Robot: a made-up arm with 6 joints.
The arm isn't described. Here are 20 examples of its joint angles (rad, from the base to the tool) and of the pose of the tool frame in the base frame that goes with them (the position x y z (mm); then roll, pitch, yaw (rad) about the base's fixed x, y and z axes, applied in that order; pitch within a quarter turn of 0, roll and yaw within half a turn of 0).
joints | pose
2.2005 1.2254 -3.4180 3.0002 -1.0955 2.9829 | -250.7 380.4 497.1 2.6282 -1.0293 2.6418
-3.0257 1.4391 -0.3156 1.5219 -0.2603 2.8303 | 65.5 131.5 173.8 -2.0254 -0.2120 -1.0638
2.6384 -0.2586 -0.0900 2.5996 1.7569 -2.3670 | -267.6 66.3 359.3 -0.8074 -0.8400 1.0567
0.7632 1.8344 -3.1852 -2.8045 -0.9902 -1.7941 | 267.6 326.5 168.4 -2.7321 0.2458 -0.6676
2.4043 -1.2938 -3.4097 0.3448 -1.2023 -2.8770 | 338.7 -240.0 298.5 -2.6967 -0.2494 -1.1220
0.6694 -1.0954 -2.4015 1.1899 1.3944 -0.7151 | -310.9 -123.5 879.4 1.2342 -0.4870 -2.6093
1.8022 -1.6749 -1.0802 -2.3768 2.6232 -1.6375 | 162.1 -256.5 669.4 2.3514 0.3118 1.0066
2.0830 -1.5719 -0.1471 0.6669 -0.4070 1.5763 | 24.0 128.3 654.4 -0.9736 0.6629 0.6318
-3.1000 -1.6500 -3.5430 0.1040 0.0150 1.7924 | 484.6 29.8 108.8 2.0584 -0.2892 1.4606
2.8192 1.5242 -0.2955 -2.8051 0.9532 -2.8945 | 139.7 -31.2 135.5 2.7677 0.1587 2.3840
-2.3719 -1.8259 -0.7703 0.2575 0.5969 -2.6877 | 38.3 40.7 779.5 0.8772 0.8433 -1.1979
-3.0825 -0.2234 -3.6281 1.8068 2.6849 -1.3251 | 213.3 -122.8 702.3 2.7084 0.6024 0.0767
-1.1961 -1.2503 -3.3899 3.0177 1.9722 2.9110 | -167.5 476.5 318.3 -3.0918 -0.3469 -1.0037
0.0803 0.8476 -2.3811 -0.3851 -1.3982 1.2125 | 376.7 81.8 688.2 -0.0570 -0.4337 -1.8627
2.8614 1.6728 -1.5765 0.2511 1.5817 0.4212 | -115.7 1.5 -11.5 1.3326 1.1143 0.8236
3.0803 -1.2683 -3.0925 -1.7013 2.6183 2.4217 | 416.8 116.7 497.8 2.0718 0.7255 -1.8433
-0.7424 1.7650 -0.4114 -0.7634 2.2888 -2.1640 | -117.9 -36.7 315.5 0.7505 -0.4018 0.4443
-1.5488 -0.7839 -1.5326 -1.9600 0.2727 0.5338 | 57.6 -152.3 880.9 0.7120 -0.2755 -0.0450
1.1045 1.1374 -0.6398 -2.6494 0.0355 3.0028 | -36.4 22.9 119.3 2.9540 0.4298 0.7143
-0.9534 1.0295 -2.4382 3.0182 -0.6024 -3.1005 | 270.8 -412.7 338.6 3.0087 -0.8037 -0.8660
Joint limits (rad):
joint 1: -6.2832..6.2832
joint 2: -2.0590..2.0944
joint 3: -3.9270..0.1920
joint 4: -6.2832..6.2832
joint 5: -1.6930..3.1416
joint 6: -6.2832..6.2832
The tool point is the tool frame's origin. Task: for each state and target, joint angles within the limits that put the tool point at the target. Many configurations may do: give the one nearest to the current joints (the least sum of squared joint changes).
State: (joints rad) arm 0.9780 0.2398 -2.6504 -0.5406 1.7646 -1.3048
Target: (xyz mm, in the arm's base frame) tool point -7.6 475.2 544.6
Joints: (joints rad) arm 1.6764 0.5730 -2.3577 -0.2967 1.8873 -1.3048
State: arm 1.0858 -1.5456 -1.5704 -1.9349 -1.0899 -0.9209
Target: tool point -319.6 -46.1 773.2
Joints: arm 0.6231 -1.3791 -1.8983 -1.6557 -0.6534 -0.9209
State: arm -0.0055 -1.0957 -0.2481 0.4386 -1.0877 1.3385
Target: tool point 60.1 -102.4 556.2
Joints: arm -0.1785 -1.2349 0.1737 0.6820 -1.3003 1.3385
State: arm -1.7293 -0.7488 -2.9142 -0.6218 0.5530 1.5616
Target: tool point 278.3 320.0 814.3
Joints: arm -2.1565 -0.5039 -3.3603 -0.6948 0.0723 1.5616
